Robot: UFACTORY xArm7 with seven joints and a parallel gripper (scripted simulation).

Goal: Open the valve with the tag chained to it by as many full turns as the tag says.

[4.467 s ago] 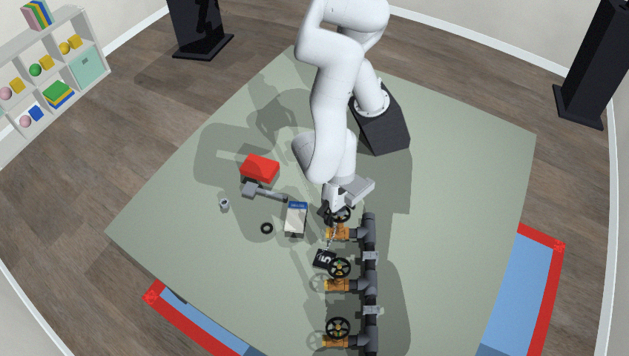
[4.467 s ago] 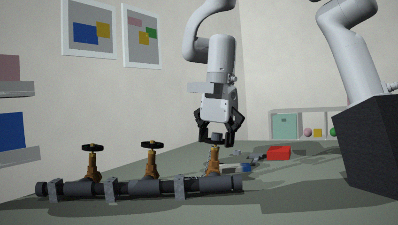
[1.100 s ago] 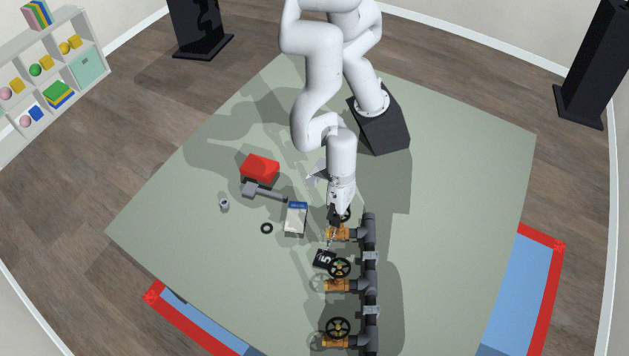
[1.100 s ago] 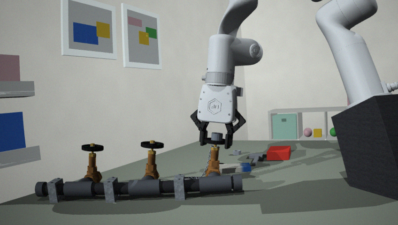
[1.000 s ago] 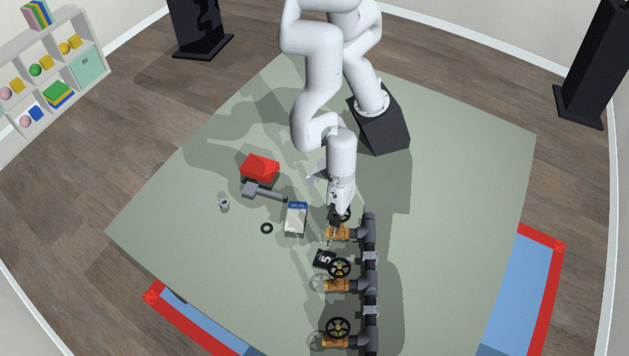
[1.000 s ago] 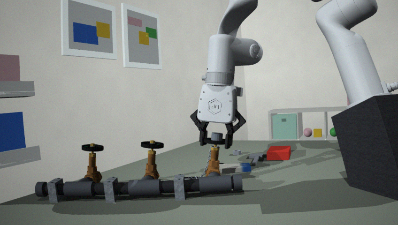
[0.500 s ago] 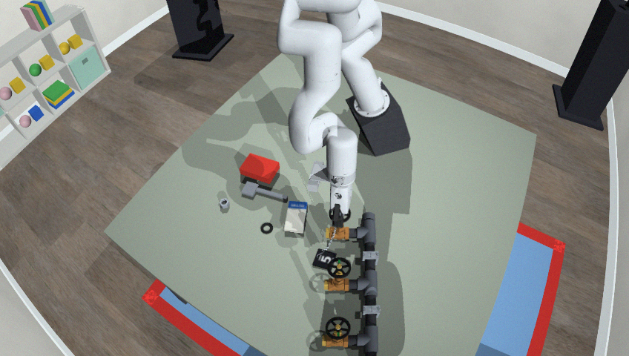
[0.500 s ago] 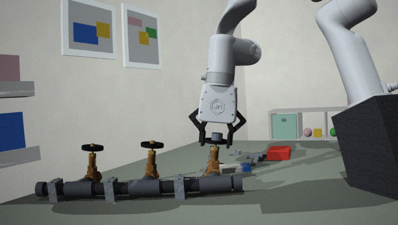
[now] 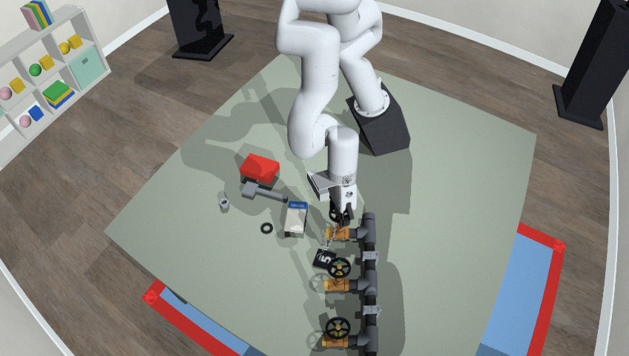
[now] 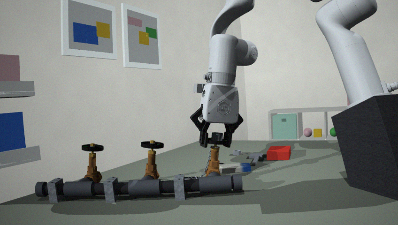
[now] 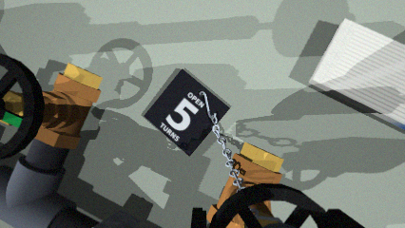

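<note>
The grey cap lies 10 mm above my hand. From my hand the other things lie so: black washer 230 mm to the right, 120 mm below, 50 mm ahead; then blue box 150 mm to the right, 110 mm below, 10 mm behind; then black tag 120 mm below, 100 mm ahead, 20 mm to the right.
</note>
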